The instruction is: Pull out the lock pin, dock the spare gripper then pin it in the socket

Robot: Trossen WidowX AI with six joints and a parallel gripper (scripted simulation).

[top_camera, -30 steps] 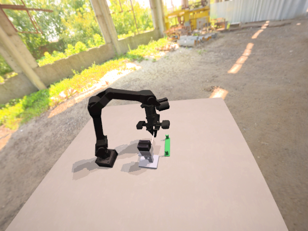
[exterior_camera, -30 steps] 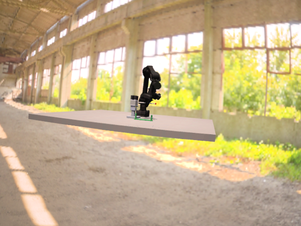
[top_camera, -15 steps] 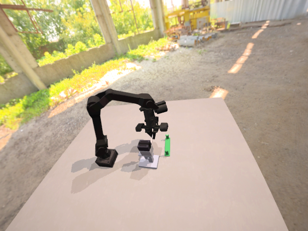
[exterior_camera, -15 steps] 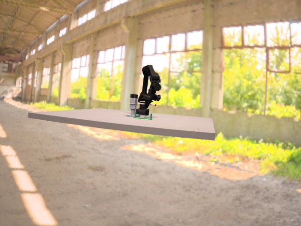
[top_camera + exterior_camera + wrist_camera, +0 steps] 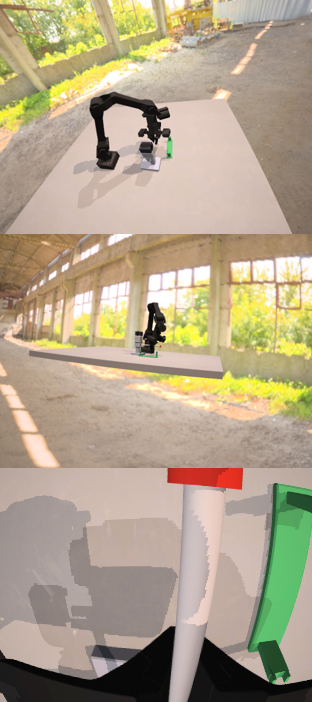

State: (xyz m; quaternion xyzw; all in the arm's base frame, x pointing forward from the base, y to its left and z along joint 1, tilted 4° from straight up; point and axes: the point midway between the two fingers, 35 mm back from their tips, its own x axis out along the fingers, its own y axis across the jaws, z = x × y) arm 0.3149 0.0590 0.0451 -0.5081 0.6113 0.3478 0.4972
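The grey mount lies 4 cm behind my gripper tip and 10 cm to the right of it. The rest, counted from my gripper tip: green cradle 8 cm ahead, 1 cm to the right, 2 cm below; then spare gripper 3 cm behind, 10 cm to the right, 8 cm above.
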